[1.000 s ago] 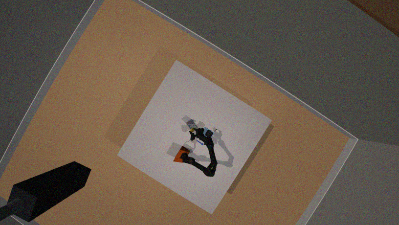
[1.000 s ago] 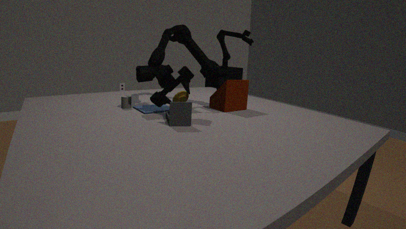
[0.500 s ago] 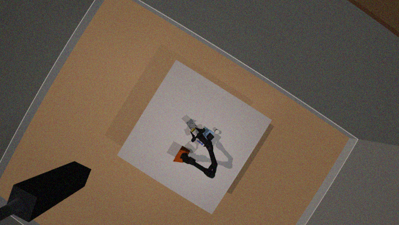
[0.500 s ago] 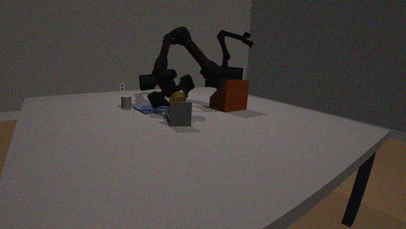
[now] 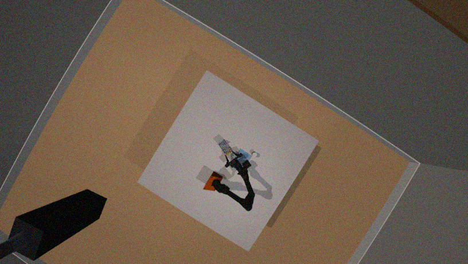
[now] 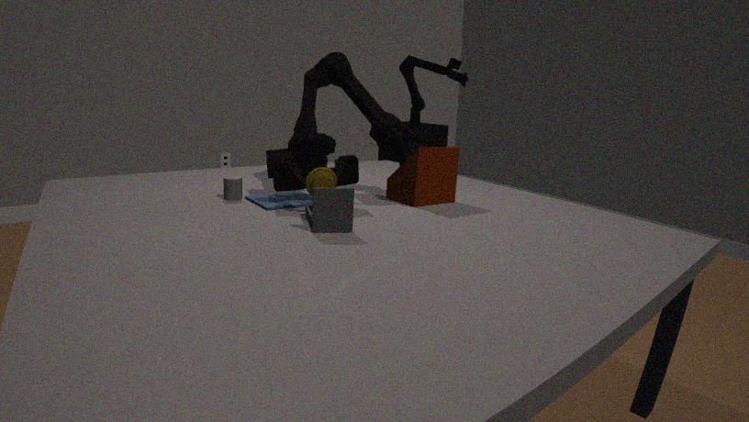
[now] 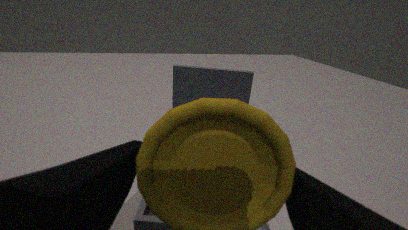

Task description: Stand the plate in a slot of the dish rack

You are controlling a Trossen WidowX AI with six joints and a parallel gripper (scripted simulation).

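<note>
My gripper tip is 5 cm to the right of the grey dish rack, 4 cm above it and 3 cm short of it. The rest, counted from my gripper tip: blue spoon (12 cm to the right, 12 cm behind, 6 cm below); plate (1 cm to the right); white cup (24 cm to the right, 8 cm ahead, 4 cm below).
</note>
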